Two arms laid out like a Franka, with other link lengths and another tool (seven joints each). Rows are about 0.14 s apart.
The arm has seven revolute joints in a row. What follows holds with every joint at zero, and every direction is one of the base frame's.
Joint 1 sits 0.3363 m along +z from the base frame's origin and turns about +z.
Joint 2 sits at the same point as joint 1 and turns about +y.
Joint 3 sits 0.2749 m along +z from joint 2 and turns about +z.
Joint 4 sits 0.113 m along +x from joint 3 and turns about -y.
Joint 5 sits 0.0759 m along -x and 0.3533 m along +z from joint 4 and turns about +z.
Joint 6 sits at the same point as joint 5 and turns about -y.
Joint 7 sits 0.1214 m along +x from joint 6 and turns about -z.
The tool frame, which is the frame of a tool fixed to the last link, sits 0.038 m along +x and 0.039 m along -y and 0.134 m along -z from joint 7; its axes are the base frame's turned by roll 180, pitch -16.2 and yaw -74 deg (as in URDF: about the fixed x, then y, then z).
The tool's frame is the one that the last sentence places.
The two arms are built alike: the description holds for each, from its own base.
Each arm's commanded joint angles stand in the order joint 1, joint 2, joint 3, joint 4, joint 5, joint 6, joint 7.
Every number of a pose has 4 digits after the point. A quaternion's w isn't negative.
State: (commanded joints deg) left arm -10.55 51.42 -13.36 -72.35 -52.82 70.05 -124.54; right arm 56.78 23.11 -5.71 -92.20 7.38 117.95 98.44
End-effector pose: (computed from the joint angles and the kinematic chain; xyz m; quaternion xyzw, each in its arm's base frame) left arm 0.5297 -0.3298 0.1516 0.8064 0.2447 -0.5143 0.1591; right arm 0.4183 0.4922 0.3310 0.4693 -0.8751 0.0219 0.1160
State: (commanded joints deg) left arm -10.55 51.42 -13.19 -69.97 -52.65 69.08 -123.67; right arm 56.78 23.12 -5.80 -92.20 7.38 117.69 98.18
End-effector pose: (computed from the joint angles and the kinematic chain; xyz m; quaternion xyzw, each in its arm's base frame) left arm 0.5398 -0.3300 0.1648 0.8151 0.2320 -0.5023 0.1720; right arm 0.4188 0.4911 0.3305 0.4706 -0.8741 0.0232 0.1178
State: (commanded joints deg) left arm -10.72 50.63 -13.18 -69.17 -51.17 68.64 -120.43; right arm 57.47 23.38 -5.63 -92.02 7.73 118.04 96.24
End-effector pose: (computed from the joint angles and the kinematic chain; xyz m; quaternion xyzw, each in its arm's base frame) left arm 0.5453 -0.3309 0.1739 0.8305 0.2058 -0.4831 0.1857; right arm 0.4138 0.4985 0.3292 0.4909 -0.8633 0.0225 0.1148
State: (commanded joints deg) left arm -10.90 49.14 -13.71 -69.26 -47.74 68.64 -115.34; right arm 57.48 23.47 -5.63 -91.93 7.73 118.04 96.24
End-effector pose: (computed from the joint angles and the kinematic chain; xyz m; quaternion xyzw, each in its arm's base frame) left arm 0.5484 -0.3328 0.1821 0.8536 0.1642 -0.4539 0.1961; right arm 0.4139 0.4989 0.3288 0.4910 -0.8633 0.0226 0.1148
